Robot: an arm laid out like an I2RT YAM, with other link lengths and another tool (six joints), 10 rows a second.
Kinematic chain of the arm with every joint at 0, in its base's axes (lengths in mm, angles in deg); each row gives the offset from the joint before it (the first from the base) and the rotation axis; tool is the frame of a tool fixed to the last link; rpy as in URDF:
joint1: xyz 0 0 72.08 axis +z
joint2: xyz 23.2 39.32 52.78 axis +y
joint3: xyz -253.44 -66.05 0 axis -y
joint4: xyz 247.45 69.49 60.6 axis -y
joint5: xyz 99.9 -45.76 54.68 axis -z
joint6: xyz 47.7 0 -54.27 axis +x
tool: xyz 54 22 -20 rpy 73.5 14.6 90
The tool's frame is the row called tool.
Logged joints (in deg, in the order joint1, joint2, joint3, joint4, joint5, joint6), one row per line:
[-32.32, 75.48, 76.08, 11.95, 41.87, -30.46]
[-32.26, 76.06, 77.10, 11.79, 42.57, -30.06]
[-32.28, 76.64, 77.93, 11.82, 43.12, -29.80]
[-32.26, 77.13, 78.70, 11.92, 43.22, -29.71]
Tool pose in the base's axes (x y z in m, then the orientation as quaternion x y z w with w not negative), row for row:
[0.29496, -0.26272, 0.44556, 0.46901, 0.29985, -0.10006, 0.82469]
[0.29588, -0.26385, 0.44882, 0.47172, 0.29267, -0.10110, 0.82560]
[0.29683, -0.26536, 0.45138, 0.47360, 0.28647, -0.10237, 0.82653]
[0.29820, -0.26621, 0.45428, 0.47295, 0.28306, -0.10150, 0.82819]
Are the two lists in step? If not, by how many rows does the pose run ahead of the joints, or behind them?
They are in step.
